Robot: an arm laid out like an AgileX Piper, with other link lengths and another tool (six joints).
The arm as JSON. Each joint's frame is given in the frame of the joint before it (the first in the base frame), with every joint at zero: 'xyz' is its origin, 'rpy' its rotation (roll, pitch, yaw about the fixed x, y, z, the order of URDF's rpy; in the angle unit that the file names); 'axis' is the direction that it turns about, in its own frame. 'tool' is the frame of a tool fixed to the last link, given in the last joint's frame.
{
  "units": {
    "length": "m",
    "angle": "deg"
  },
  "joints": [
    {
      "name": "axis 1",
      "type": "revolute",
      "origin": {
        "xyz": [
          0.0,
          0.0,
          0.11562
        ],
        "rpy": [
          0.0,
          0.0,
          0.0
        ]
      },
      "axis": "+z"
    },
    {
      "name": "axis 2",
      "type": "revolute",
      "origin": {
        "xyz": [
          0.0,
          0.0,
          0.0
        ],
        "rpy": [
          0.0,
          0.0,
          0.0
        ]
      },
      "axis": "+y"
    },
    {
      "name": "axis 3",
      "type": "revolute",
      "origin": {
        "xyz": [
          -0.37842,
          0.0,
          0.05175
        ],
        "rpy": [
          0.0,
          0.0,
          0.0
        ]
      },
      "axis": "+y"
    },
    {
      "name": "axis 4",
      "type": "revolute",
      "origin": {
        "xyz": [
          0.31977,
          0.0,
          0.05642
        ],
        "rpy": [
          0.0,
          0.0,
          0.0
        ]
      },
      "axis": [
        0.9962,
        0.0,
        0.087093
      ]
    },
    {
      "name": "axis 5",
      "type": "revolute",
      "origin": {
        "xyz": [
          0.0,
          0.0,
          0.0
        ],
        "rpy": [
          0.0,
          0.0,
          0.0
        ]
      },
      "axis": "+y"
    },
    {
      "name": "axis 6",
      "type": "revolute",
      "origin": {
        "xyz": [
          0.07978,
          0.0,
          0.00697
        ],
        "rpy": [
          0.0,
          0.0,
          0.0
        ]
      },
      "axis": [
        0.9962,
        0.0,
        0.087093
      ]
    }
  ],
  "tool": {
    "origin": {
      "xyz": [
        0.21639,
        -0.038,
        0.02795
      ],
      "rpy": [
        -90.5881,
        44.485,
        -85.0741
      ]
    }
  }
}
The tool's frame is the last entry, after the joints.
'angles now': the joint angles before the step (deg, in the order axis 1, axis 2, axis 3, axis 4, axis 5, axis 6). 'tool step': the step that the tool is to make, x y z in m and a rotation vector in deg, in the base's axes. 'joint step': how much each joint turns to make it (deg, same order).
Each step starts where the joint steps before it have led.
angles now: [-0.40 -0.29 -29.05 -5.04 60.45 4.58]
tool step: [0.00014 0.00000 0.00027 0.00 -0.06 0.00]
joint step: [0.00 0.00 0.00 0.00 -0.06 0.01]
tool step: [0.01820 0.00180 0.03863 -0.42 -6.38 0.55]
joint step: [0.00 1.89 -0.80 -0.01 -7.50 0.00]
